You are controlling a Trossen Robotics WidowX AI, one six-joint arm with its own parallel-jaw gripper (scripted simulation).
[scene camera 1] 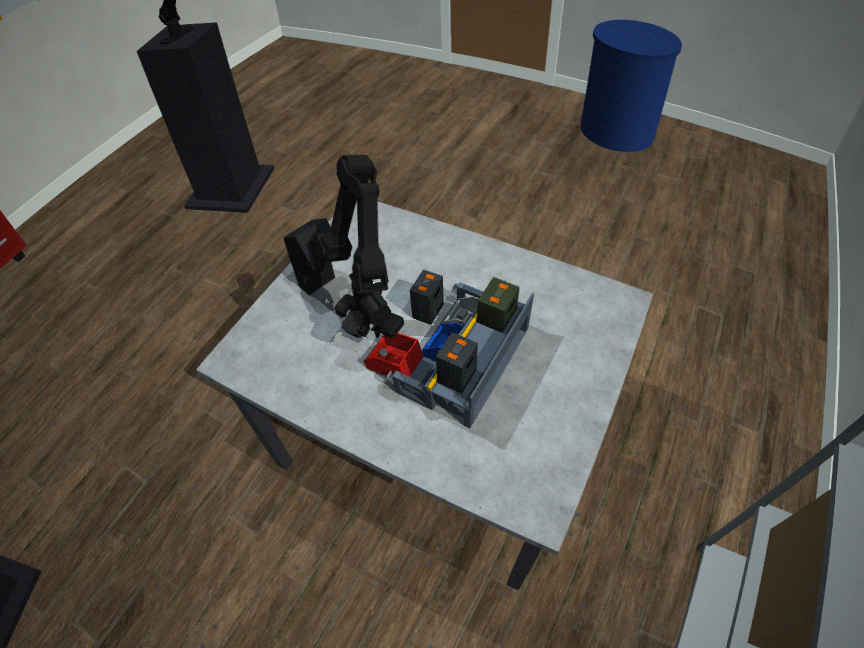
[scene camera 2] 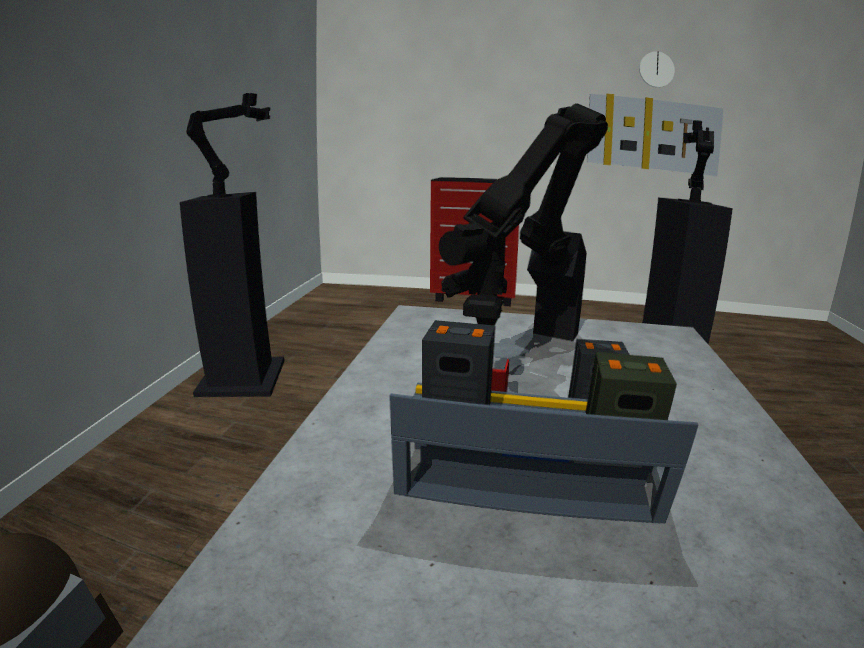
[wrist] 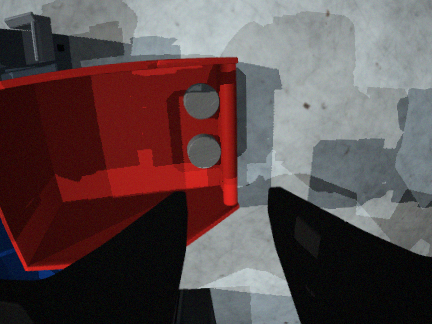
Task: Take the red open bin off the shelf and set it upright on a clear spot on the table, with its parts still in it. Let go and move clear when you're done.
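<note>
Present in the pictures: a red bin, along with my gripper. Scene camera 1 and the wrist view show my gripper too.
</note>
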